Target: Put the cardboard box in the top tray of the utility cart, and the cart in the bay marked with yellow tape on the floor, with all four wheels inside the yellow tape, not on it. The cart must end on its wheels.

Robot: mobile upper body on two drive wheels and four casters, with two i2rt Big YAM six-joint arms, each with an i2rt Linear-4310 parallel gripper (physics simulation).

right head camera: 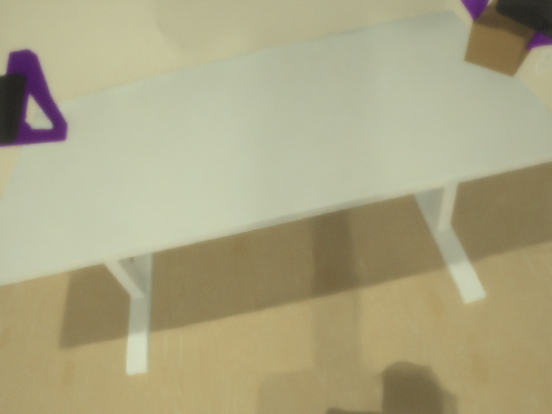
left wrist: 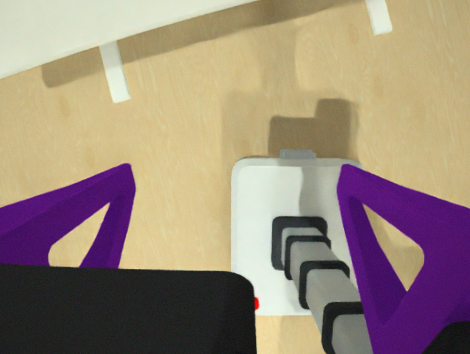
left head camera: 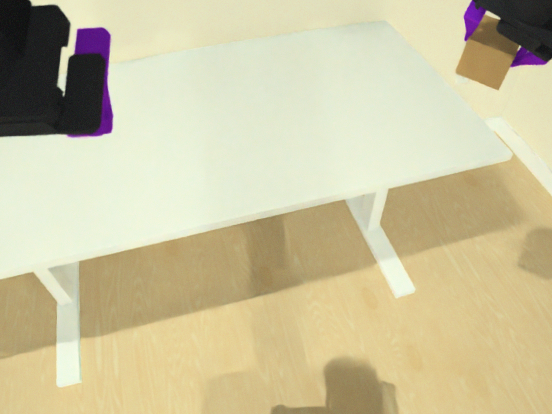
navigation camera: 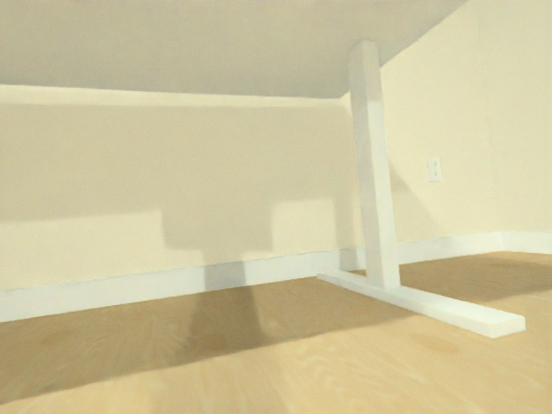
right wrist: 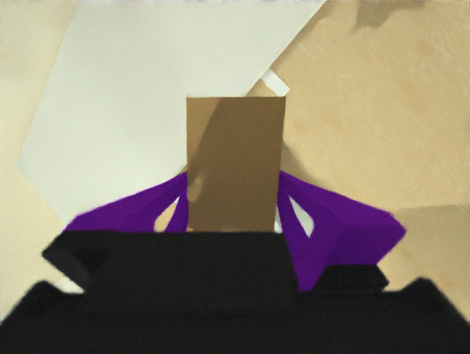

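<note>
The brown cardboard box (left head camera: 487,62) (right head camera: 497,47) (right wrist: 234,155) is held between the purple fingers of my right gripper (right wrist: 234,177), which is shut on it. In both head views they are at the top right, near the far right end of the table; part of the box is hidden by the gripper. My left gripper (left wrist: 236,176) is open, with nothing between its purple fingers. It also shows in part at the left of both head views. The utility cart and the yellow tape bay do not show in these views.
A white table (left head camera: 250,125) (right head camera: 280,140) (left wrist: 100,25) (right wrist: 125,75) stands in front, with white legs and feet (left head camera: 392,265) (navigation camera: 450,310). My base's white top (left wrist: 265,195) and grey column (left wrist: 320,270) show in the left wrist view. A wall (navigation camera: 125,150) stands behind the table.
</note>
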